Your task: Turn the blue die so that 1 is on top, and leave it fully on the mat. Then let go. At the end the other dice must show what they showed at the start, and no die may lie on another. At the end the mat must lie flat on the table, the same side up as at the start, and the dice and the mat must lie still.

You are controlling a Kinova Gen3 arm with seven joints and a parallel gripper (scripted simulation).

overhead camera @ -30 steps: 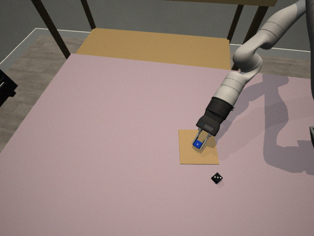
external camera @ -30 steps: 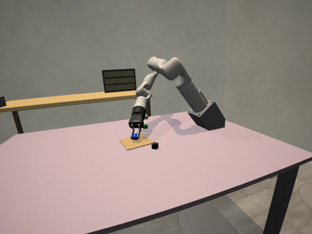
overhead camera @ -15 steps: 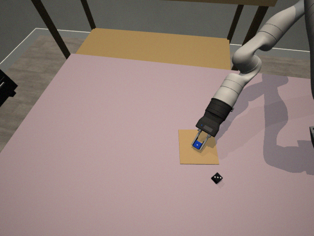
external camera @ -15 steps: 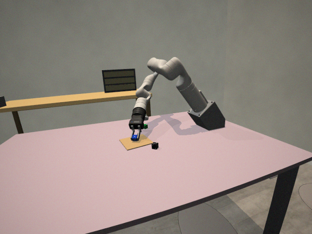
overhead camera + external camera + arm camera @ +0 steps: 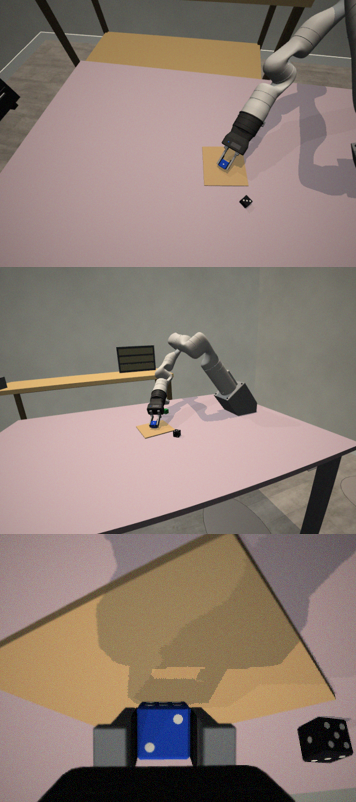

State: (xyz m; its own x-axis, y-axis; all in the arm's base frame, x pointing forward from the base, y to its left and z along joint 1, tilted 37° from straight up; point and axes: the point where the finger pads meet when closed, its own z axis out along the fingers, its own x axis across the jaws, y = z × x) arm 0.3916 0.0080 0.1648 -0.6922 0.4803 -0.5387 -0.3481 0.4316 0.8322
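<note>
My hand is right at the blue die. Also, from my hand: tan mat: 30 mm below; black die: 60 mm behind, 110 mm to the left, 20 mm below; green die: 110 mm behind, 170 mm to the right, 20 mm below.
</note>
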